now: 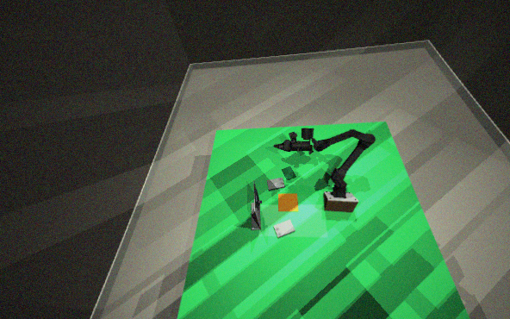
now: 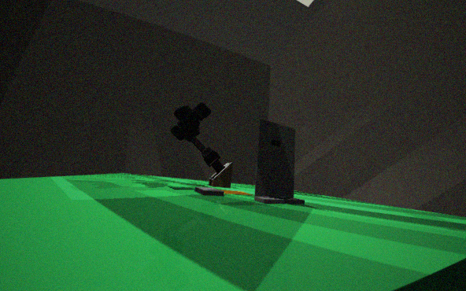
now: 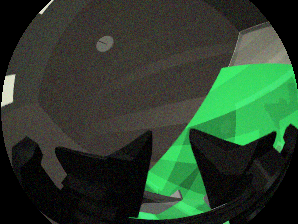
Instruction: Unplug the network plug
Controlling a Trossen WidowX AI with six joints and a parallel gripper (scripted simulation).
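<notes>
Now: gripper tip 40 mm short of the pale network plug, 320 mm to the right of it and 80 mm above it. From my gripper tip the other things lie so: grey upright panel 60 mm ahead, 320 mm to the left, 150 mm below; dark green block 90 mm behind, 10 mm to the left, 280 mm below; orange marked square 100 mm behind, 220 mm to the left, 280 mm below.
</notes>
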